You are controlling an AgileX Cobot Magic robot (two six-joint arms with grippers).
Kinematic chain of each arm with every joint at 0, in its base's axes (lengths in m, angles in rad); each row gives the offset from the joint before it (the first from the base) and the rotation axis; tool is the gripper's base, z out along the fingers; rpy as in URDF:
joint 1: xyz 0 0 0.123 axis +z
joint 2: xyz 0 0 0 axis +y
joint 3: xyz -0.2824 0 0.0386 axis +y
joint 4: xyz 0.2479 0 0.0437 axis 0.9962 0 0.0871
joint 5: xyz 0 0 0 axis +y
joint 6: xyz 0.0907 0 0.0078 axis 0.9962 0 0.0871
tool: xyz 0 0 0 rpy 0 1.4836 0
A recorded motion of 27 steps. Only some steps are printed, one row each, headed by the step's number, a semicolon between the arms.
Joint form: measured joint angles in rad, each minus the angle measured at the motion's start. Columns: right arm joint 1, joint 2, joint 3, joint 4, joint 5, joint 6; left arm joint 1, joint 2, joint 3, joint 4, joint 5, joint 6.
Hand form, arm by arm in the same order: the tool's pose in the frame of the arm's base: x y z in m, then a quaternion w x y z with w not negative. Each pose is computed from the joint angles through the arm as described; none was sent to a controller.
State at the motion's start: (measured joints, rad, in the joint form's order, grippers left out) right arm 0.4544 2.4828 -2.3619 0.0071 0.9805 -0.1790; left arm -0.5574 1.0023 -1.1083 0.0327 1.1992 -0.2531
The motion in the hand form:
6: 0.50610 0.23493 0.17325 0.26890 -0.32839 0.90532 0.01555; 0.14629 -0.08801 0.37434 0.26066 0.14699 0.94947 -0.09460
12: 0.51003 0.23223 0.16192 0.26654 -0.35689 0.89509 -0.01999; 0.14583 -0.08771 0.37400 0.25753 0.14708 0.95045 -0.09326
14: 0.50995 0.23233 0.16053 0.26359 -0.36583 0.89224 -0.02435; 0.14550 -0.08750 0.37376 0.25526 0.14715 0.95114 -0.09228
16: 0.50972 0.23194 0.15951 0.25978 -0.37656 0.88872 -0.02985; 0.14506 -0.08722 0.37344 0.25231 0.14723 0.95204 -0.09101
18: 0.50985 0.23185 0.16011 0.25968 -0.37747 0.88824 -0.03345; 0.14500 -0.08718 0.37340 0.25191 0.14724 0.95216 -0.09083
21: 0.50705 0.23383 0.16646 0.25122 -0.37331 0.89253 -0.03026; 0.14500 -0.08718 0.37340 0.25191 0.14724 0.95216 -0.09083
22: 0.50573 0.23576 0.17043 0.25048 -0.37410 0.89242 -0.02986; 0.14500 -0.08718 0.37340 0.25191 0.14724 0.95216 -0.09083
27: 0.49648 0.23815 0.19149 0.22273 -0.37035 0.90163 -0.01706; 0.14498 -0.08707 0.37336 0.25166 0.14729 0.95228 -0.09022
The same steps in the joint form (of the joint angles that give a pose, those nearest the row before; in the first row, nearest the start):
6: -0.0171 0.0952 -0.0810 -0.0268 -0.0028 -0.0732; 0.0000 0.0000 0.0000 -0.0009 0.0037 0.0000
12: -0.0159 0.1214 -0.0901 -0.0906 -0.0103 -0.1131; 0.0000 0.0000 0.0000 -0.0009 0.0108 0.0000
14: -0.0151 0.1253 -0.0935 -0.0946 -0.0048 -0.1305; 0.0000 0.0000 0.0000 -0.0009 0.0159 0.0000
16: -0.0148 0.1272 -0.0946 -0.0998 0.0020 -0.1521; 0.0000 0.0000 0.0000 -0.0009 0.0226 0.0000
18: -0.0140 0.1285 -0.0994 -0.1078 0.0061 -0.1511; 0.0000 0.0000 0.0000 -0.0009 0.0235 0.0000
21: -0.0088 0.1284 -0.1278 -0.1033 0.0526 -0.1397; 0.0000 0.0000 0.0000 -0.0009 0.0235 0.0000
22: -0.0046 0.1285 -0.1440 -0.1033 0.0704 -0.1387; 0.0000 0.0000 0.0000 -0.0009 0.0235 0.0000
27: 0.0032 0.1284 -0.2381 -0.0743 0.2206 -0.1328; 0.0000 0.0000 0.0000 0.0000 0.0245 0.0000

